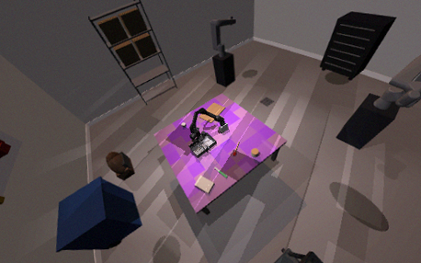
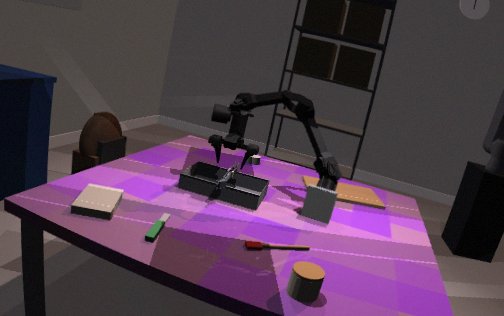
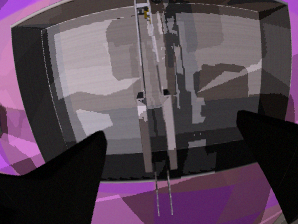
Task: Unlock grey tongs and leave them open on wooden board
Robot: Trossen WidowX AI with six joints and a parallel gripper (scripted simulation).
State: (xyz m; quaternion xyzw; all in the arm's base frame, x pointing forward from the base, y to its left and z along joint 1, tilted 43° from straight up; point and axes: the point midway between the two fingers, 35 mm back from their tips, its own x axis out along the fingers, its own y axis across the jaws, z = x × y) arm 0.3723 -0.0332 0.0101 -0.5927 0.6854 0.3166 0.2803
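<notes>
Right now my gripper tip is 10 mm to the right of the roasting tin and 70 mm above it. From my gripper tip the other things lie so: beige block 310 mm ahead, 410 mm to the left, 90 mm below; then wooden board 480 mm behind, 340 mm to the right, 90 mm below; then red spatula 230 mm behind, 370 mm to the left, 90 mm below.
</notes>
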